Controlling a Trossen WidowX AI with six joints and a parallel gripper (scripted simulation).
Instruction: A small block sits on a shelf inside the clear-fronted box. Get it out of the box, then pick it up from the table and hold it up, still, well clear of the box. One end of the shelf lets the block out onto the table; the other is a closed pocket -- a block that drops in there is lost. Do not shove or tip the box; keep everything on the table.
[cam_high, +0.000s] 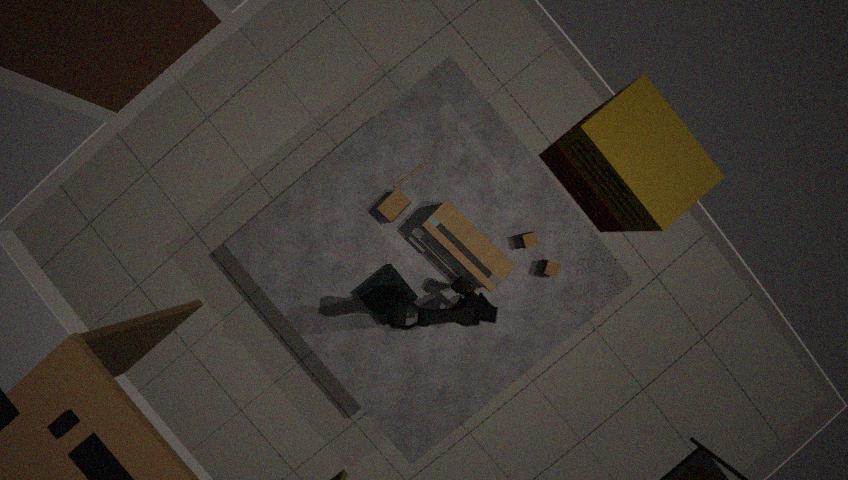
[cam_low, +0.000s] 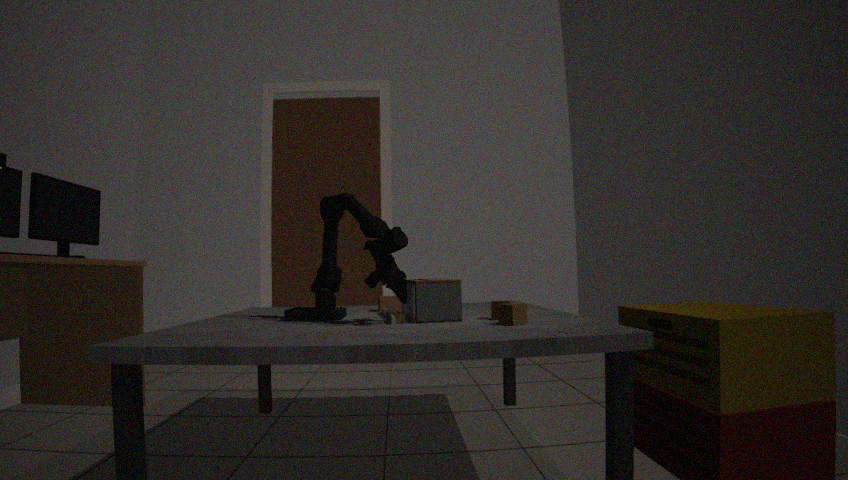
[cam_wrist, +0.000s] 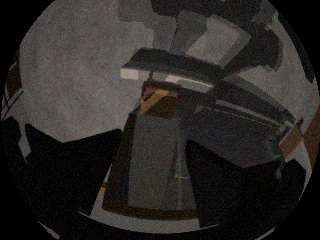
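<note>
The small tan block lies 2 cm behind my gripper tip and 4 cm below it. The rest, counted from my gripper tip: clear-fronted box 5 cm ahead, 16 cm to the left; then larger tan block 3 cm behind, 49 cm to the left, 3 cm below.
</note>
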